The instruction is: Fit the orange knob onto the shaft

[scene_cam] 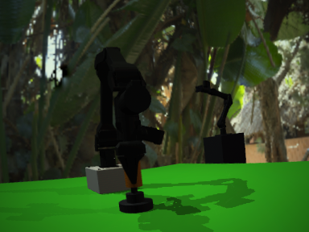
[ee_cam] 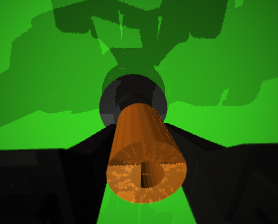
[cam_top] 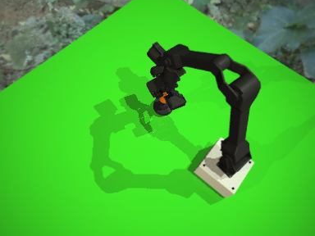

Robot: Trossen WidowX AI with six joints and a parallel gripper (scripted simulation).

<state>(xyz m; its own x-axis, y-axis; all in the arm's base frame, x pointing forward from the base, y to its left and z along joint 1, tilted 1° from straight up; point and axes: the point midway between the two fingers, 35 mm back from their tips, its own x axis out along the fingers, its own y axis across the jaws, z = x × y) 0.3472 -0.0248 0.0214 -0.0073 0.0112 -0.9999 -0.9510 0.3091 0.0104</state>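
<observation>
My gripper tip is now 20 mm below the orange knob. The rest, counted from my gripper tip: pedestal: 40 mm below.
</observation>
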